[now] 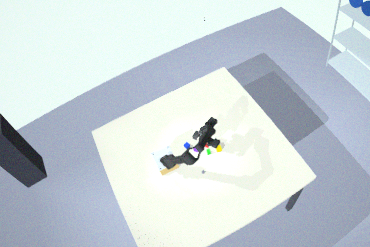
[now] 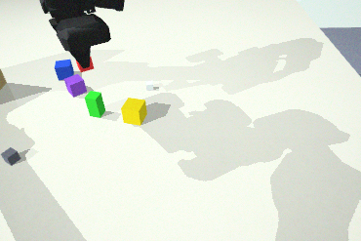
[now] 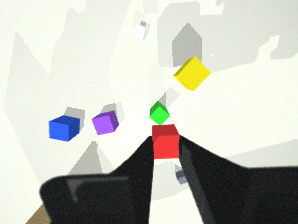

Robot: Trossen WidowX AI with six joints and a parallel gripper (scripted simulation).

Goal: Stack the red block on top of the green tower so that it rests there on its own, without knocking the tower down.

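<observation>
My gripper tip is now 8 cm short of the yellow block, 2 cm to the left of it and 9 cm above it. Round my gripper tip: purple block 6 cm behind, 8 cm to the left, 9 cm below; tiny pale cube 10 cm ahead, 7 cm to the left, 10 cm below; red block right at my gripper tip.
</observation>
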